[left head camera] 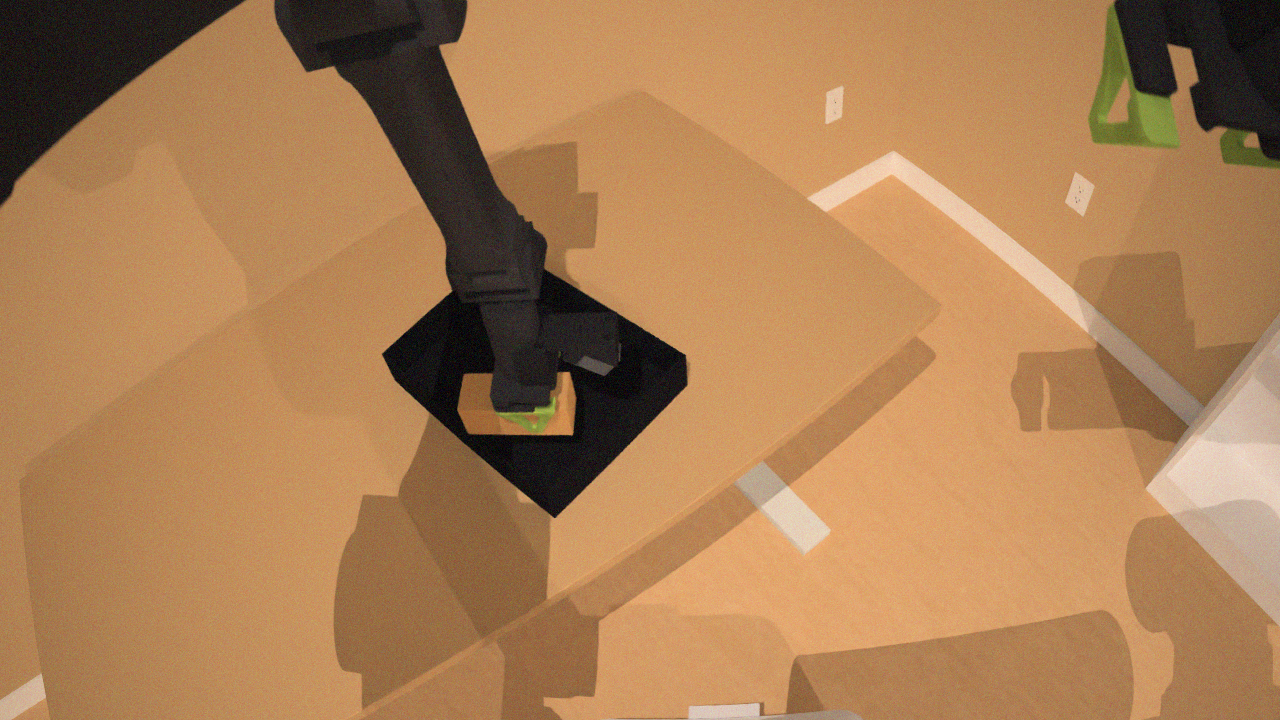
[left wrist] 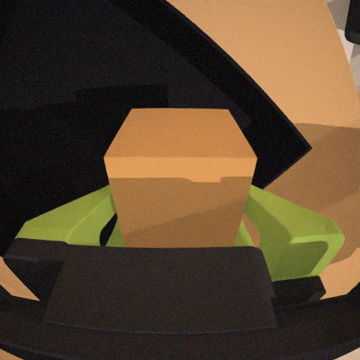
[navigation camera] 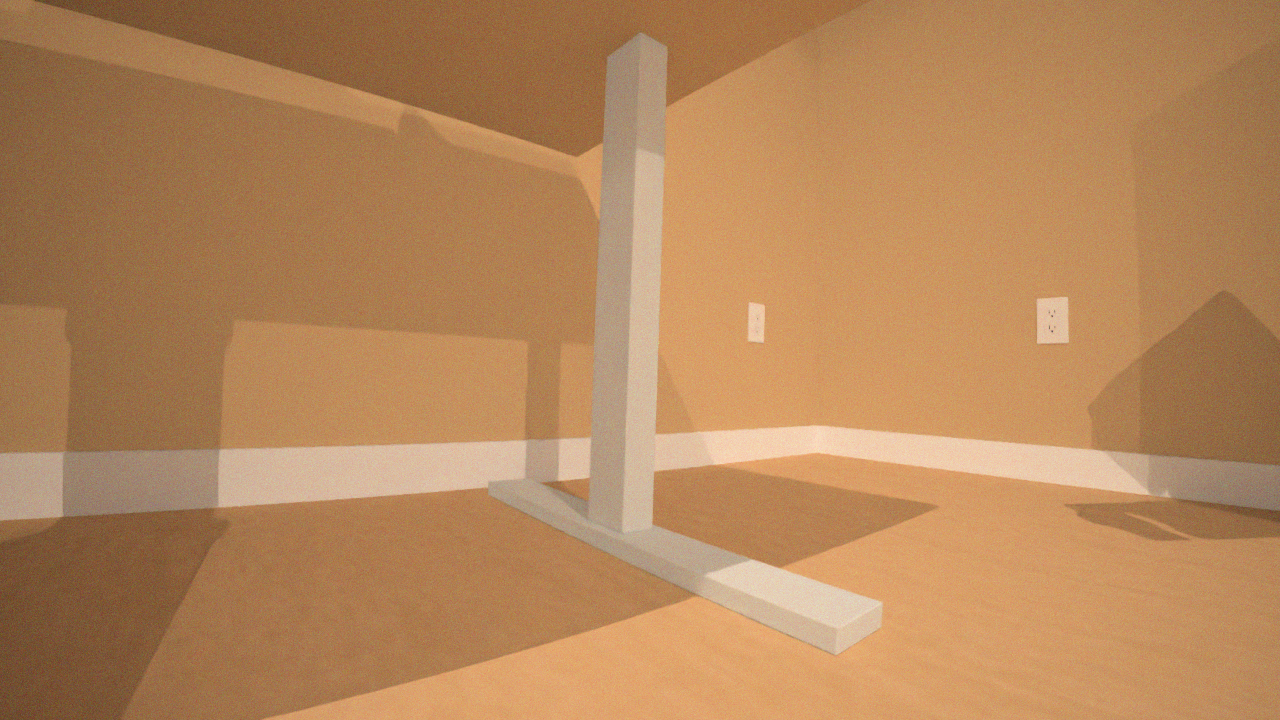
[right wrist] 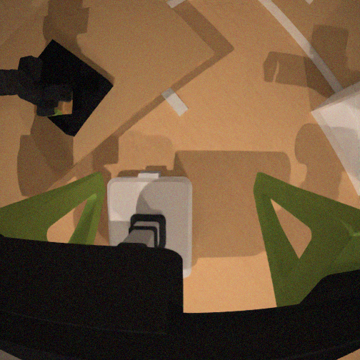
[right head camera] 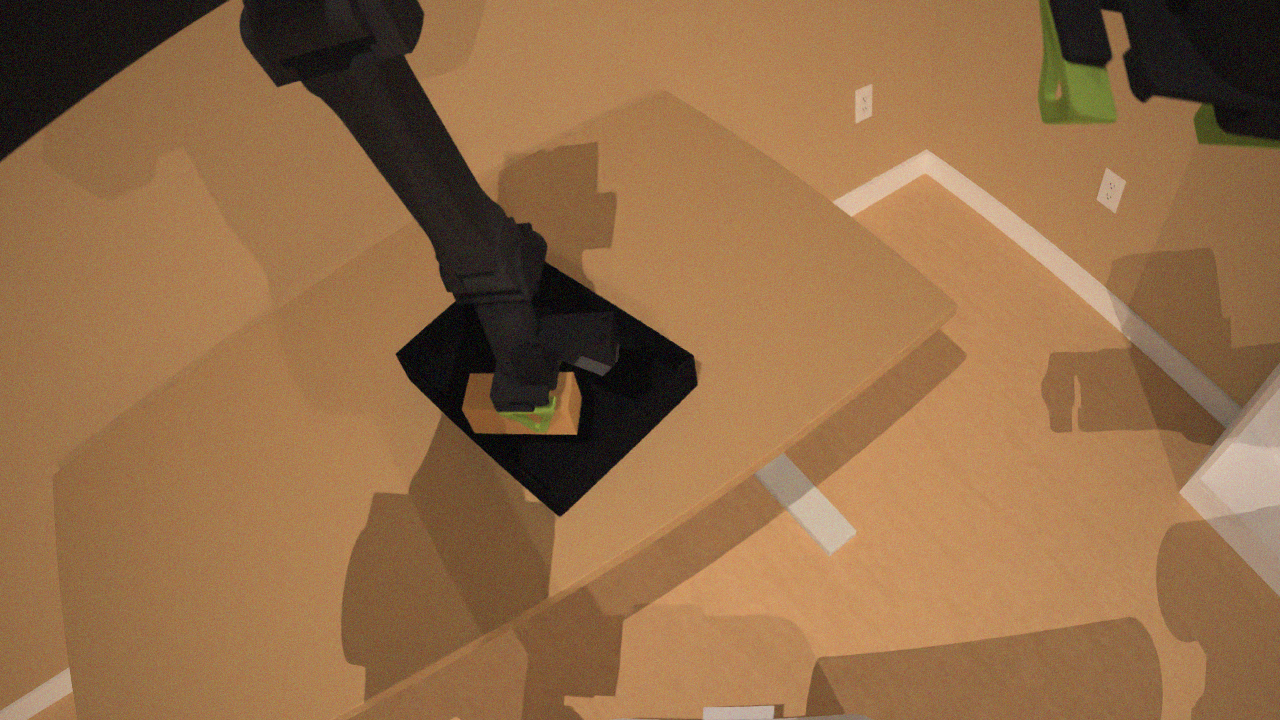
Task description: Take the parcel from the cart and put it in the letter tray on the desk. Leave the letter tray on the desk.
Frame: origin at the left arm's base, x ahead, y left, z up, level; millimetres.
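Seen in the pictures: left gripper, between the fingertips: [left head camera: 538, 412] [right head camera: 544, 412]; right gripper, between the fingertips: [left head camera: 1160, 141] [right head camera: 1123, 121].
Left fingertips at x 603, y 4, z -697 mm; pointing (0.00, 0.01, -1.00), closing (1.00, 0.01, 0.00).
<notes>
Offsets run from my left fingertips to a thing's middle. "pt": to the spot under its first point. Level surfaces: height alone.
The parcel @(pt dx -5, dy +67, dz +44 mm) [left head camera: 476, 395] [right head camera: 479, 400] [left wrist: 180, 135] [right wrist: 67, 106] is a small orange-brown box. My left gripper [left head camera: 529, 416] [right head camera: 529, 416] [left wrist: 179, 179] [right wrist: 60, 106] is shut on it, with a green finger on each side. The parcel is over the lower left part of the black letter tray @(dx +106, dy +39, dz -56 mm) [left head camera: 626, 420] [right head camera: 635, 420] [left wrist: 50, 50] [right wrist: 85, 90], within its outline in the head views; its exact height above the tray floor is hard to tell. The tray sits on the desk @(dz -87 mm) [left head camera: 760, 268] [right head camera: 778, 268] [right wrist: 140, 50]. My right gripper [left head camera: 1199, 143] [right head camera: 1154, 125] [right wrist: 178, 180] is open and empty, away from the desk.
A white box-like piece [left head camera: 1244, 483] [right head camera: 1253, 474] [right wrist: 342, 120] stands at the right. A pale desk foot [left head camera: 787, 510] [right head camera: 810, 505] [navigation camera: 760, 586] sticks out below the desk edge. The robot's light grey base [right wrist: 122, 200] shows in the right wrist view. Walls meet behind the desk.
</notes>
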